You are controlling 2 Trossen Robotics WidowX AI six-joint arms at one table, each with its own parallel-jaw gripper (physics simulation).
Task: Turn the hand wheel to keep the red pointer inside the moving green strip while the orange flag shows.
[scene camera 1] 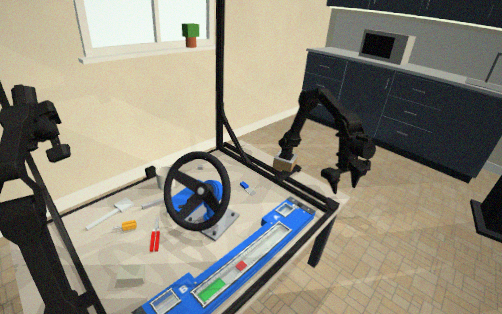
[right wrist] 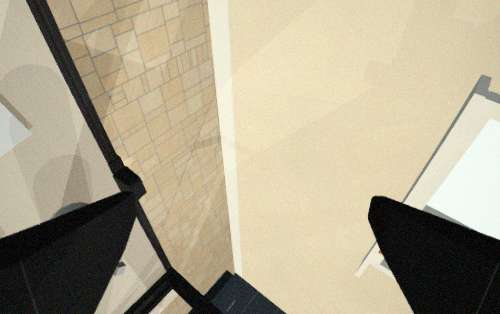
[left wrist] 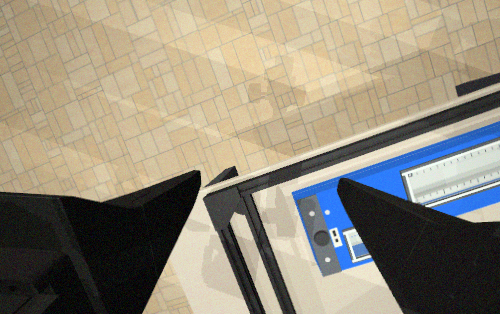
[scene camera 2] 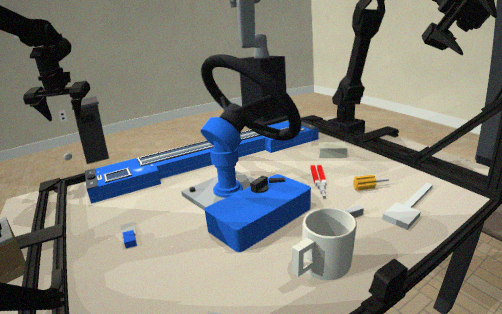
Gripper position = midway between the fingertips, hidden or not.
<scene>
My left gripper [scene camera 2: 64, 119] is open, holding nothing. My right gripper [scene camera 2: 477, 36] is open and holds nothing. A white mug [scene camera 2: 325, 253] sits on the table.
</scene>
